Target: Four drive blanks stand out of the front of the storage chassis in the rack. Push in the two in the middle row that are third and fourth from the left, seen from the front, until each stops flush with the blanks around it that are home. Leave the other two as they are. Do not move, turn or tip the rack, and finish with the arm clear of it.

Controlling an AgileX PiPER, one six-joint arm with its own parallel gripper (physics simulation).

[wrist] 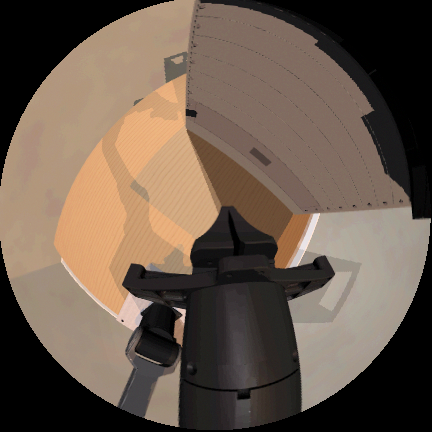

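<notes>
The rack (pixel 270 95) stands upright at the upper right of the wrist view, with its grey-brown front panels and small screws along both sides. A dark storage chassis (pixel 392 137) shows at a steep slant along the far right rim of the view. Its edge looks stepped, and a black part juts out at its lower end. I cannot make out separate drive blanks, their rows or which stand out. My gripper (pixel 226 213) is shut, its fingertips together and empty. It is apart from the rack, in front of and below the chassis.
A wooden table top (pixel 90 200) with a pale edge lies below, crossed by shadows of the arm and rack. The arm's own dark link (pixel 142 385) and joint (pixel 157 345) show at the lower left, over a light base plate (pixel 131 312). A small dark mark is on the rack's lowest panel.
</notes>
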